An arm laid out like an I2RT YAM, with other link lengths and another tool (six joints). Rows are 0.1 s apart.
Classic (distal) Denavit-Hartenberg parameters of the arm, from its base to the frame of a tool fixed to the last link. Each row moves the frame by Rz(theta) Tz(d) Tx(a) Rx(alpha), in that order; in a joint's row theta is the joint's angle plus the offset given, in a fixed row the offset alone. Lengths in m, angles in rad.
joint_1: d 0.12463; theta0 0; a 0.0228; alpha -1.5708
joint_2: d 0; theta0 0; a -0.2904; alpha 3.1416
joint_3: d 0; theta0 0.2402; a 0.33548; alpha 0
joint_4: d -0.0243; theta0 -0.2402; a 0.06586; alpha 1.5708
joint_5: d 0.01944; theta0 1.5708; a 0; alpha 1.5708
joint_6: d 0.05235; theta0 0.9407; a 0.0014; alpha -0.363
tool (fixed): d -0.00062; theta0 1.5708; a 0; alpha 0
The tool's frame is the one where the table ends.
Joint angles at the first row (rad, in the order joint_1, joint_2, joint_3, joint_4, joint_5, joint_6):
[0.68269, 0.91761, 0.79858, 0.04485, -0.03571, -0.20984]
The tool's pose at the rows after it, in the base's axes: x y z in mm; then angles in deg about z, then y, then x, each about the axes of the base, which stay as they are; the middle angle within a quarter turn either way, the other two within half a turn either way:
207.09, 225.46, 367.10, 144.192, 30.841, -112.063
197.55, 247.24, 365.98, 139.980, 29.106, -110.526
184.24, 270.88, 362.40, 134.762, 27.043, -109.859
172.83, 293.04, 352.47, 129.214, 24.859, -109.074
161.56, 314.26, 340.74, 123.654, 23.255, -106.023
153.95, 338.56, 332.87, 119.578, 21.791, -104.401
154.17, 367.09, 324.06, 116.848, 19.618, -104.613
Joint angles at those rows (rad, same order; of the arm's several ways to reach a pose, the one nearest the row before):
[0.75162, 0.95433, 0.80953, 0.09126, -0.00446, -0.24665]
[0.82727, 0.99178, 0.81563, 0.14996, 0.02148, -0.28694]
[0.91018, 1.03365, 0.82068, 0.20586, 0.04399, -0.35487]
[0.97736, 1.08219, 0.81142, 0.28444, 0.04597, -0.42797]
[1.03849, 1.13650, 0.79006, 0.41504, 0.05133, -0.48532]
[1.09030, 1.21542, 0.80746, 0.50769, 0.05708, -0.53513]
[1.12020, 1.32254, 0.86009, 0.56065, 0.03531, -0.57250]

